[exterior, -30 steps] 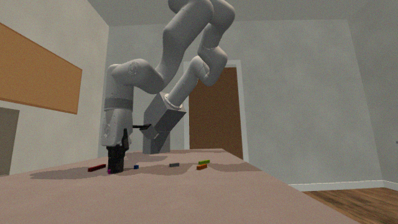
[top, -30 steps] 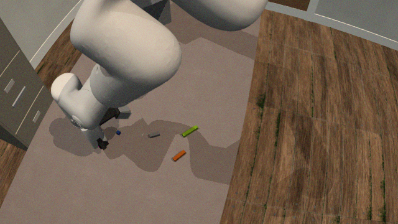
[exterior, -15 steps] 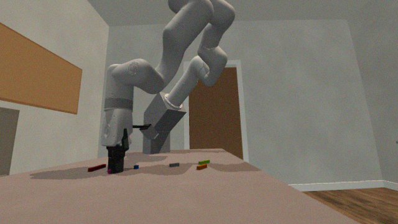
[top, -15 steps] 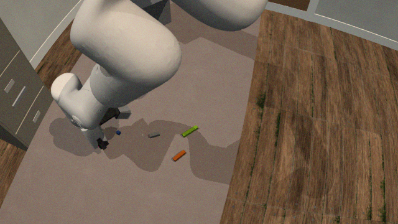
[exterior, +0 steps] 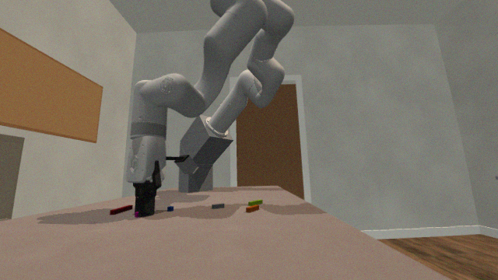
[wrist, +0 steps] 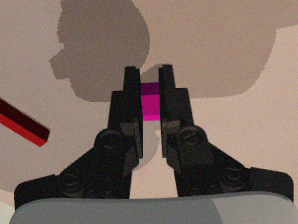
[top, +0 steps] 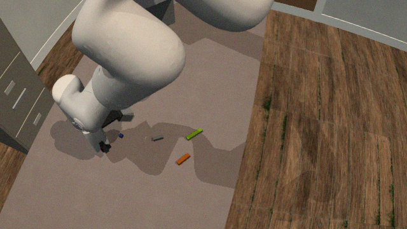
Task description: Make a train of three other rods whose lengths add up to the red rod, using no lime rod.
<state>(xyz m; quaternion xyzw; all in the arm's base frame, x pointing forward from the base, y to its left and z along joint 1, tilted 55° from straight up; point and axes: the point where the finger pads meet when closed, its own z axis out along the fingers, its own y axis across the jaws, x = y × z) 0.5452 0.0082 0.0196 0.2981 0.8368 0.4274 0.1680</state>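
The grey rod lies 13 cm to the left of my hand, 10 cm behind it and 2 cm below it. Also, from my hand: orange rod 23 cm to the left, 8 cm behind, 2 cm below; then magenta rod 2 cm below, 1 cm ahead; then red rod 9 cm to the right, 3 cm behind, 2 cm below.
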